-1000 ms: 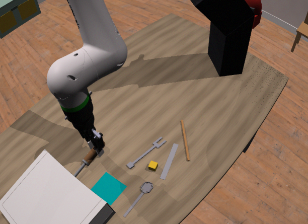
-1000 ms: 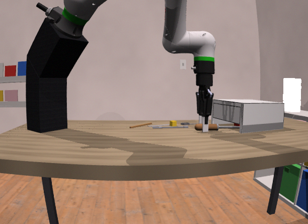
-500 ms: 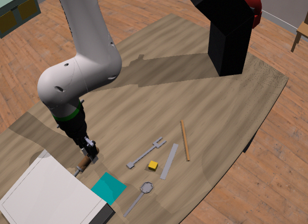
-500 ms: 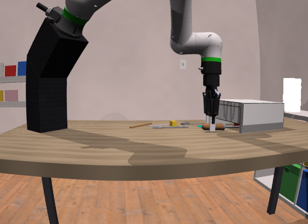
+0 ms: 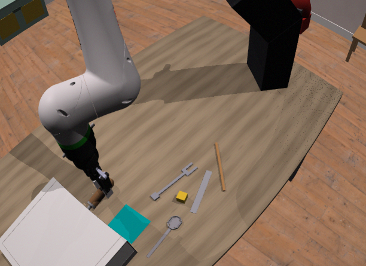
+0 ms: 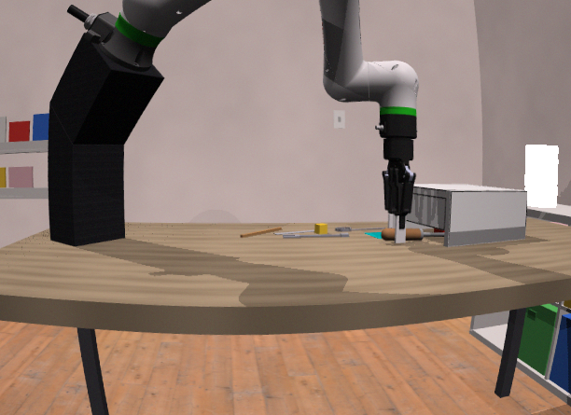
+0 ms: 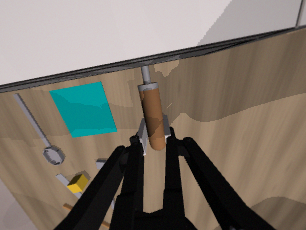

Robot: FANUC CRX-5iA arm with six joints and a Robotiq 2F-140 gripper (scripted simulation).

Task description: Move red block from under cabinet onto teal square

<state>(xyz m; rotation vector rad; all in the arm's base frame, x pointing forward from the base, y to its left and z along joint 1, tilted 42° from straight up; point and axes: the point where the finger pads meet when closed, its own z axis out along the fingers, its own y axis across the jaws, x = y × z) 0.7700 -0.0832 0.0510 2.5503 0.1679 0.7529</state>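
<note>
The teal square lies 12 cm to the left of my hand, 4 cm below it and 4 cm ahead of it. Round my hand: grey fork tool: 15 cm to the left, 15 cm behind, 3 cm below; grey spoon-like tool: 23 cm to the left, 3 cm below, 1 cm behind; red block: 22 cm ahead, 10 cm to the left, 2 cm below.
</note>
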